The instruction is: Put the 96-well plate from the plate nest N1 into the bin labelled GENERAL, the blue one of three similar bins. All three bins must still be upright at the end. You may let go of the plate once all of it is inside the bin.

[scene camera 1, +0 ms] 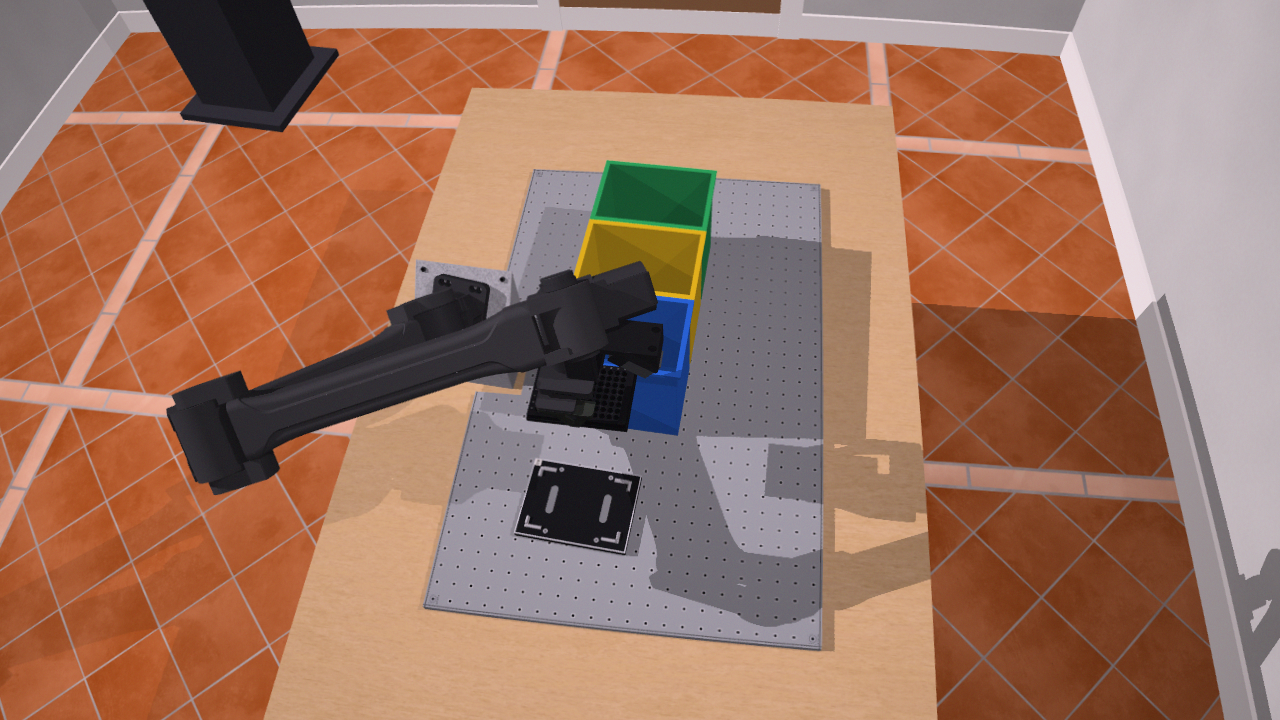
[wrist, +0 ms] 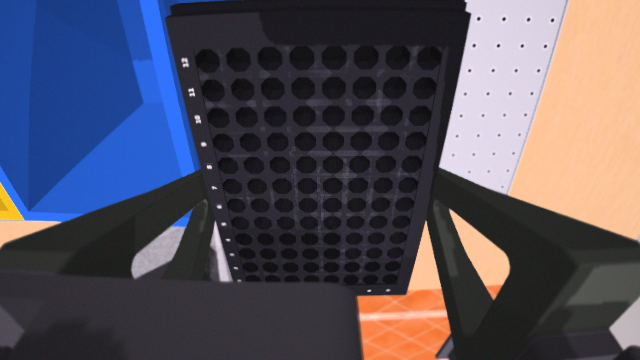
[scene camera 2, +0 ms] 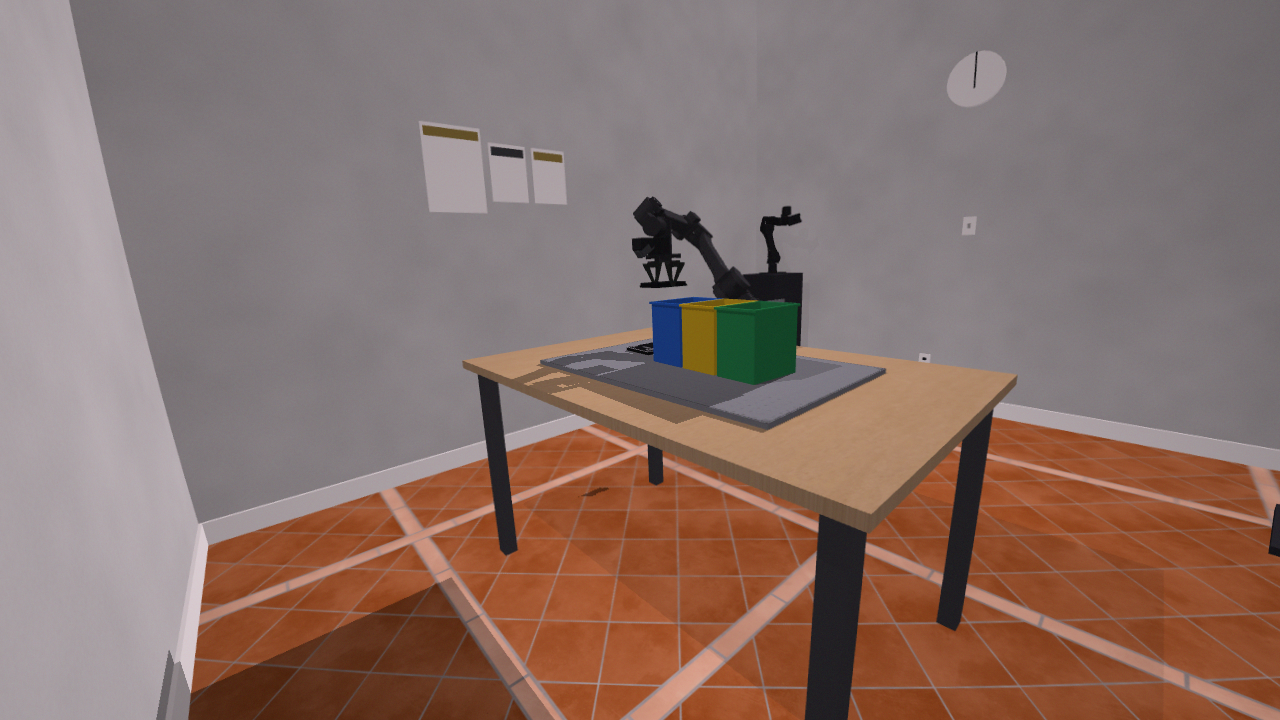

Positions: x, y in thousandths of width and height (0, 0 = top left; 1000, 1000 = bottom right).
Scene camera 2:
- gripper: 518, 398
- blue bin: 521, 441
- yellow bin: 546, 449
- green bin: 589, 481
